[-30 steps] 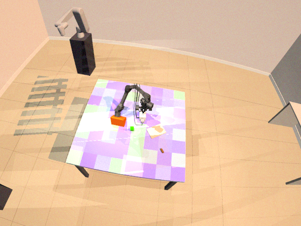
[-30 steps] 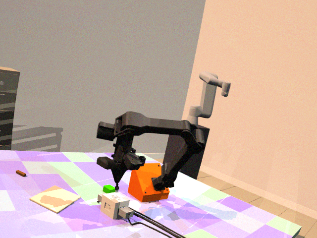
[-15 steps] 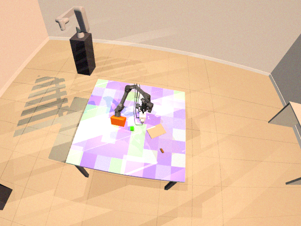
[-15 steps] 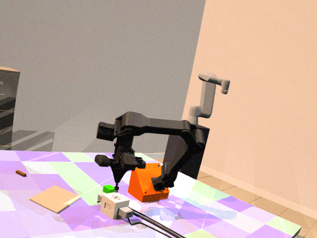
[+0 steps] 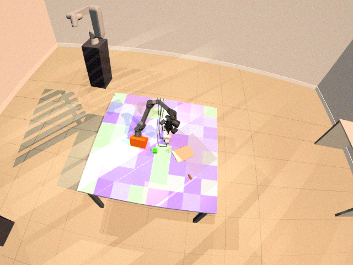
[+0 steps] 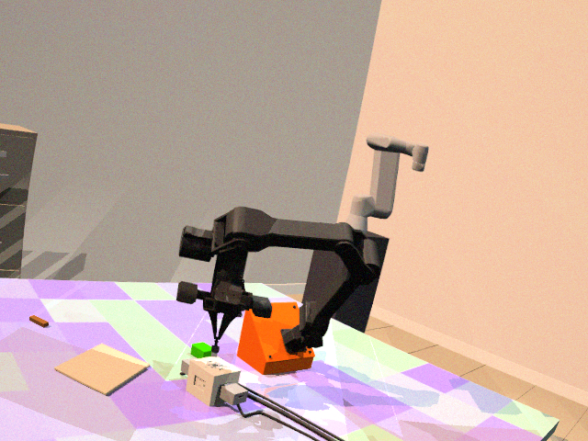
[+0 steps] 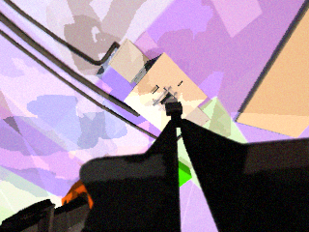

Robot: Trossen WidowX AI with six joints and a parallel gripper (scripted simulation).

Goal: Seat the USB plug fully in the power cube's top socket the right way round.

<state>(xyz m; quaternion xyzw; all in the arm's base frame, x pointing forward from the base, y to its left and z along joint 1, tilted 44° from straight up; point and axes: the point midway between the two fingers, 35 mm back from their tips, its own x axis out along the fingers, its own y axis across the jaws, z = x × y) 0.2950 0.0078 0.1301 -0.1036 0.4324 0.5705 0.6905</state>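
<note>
The dark USB plug is 2 cm below my gripper tip. Round my gripper tip: small green block (18 cm to the right, 12 cm below, 9 cm behind); then flat tan board (20 cm ahead, 13 cm to the right, 13 cm below); then socket (7 cm below, 1 cm to the left).
</note>
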